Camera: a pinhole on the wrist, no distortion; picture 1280 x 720 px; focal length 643.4 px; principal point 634.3 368.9 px. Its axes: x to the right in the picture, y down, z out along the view. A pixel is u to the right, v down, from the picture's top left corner.
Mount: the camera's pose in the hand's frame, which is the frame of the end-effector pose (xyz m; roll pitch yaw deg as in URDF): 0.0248 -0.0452 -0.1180 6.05 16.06 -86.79
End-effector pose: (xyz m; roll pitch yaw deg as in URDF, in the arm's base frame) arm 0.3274 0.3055 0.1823 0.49 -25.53 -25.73
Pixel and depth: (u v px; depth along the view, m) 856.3 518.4 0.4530
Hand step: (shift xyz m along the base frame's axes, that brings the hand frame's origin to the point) -0.1693 -0.2757 0.2942
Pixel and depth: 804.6 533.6 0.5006
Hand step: -0.1723 -0.2636 0.3507
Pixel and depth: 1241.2 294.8 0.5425
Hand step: -0.4438 -0.5545 0.1973
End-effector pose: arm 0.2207 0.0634 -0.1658 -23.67 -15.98 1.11
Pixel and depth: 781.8 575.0 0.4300
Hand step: 0.0270 -0.1224 0.3806
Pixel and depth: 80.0 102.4 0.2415
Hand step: -0.1372 0.1386 0.0790
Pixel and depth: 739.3 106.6 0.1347
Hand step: -0.0487 -0.0980 0.0287
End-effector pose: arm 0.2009 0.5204 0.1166 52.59 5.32 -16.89
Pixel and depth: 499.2 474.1 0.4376
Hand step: -0.0289 -0.3170 0.1349
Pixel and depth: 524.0 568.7 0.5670
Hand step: 0.0278 -0.4649 0.1860
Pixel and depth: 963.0 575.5 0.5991
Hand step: -0.0225 -0.6350 -0.1780
